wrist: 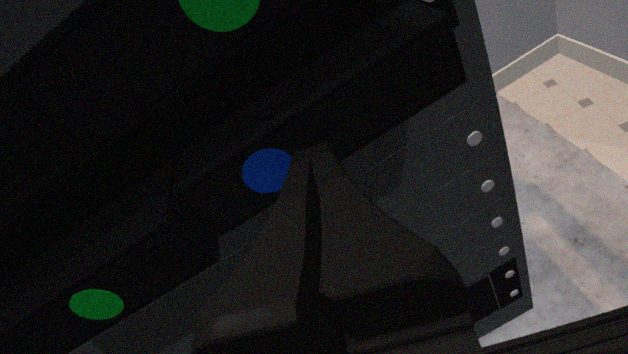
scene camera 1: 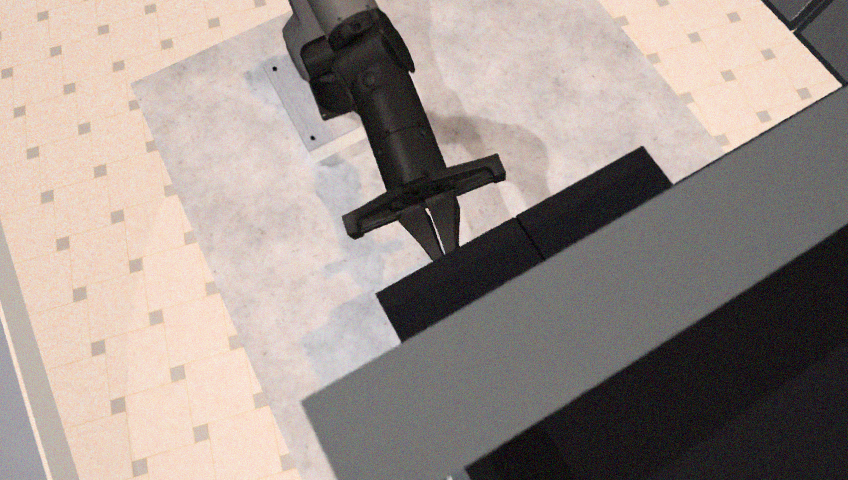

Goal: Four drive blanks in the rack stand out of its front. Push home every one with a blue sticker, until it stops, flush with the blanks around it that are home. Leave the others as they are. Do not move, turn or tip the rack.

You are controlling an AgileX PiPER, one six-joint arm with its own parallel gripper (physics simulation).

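There is a rack here, and the wrist view shows it to me at point(103, 103), while scene camera 1 has the same rack at point(625, 320).
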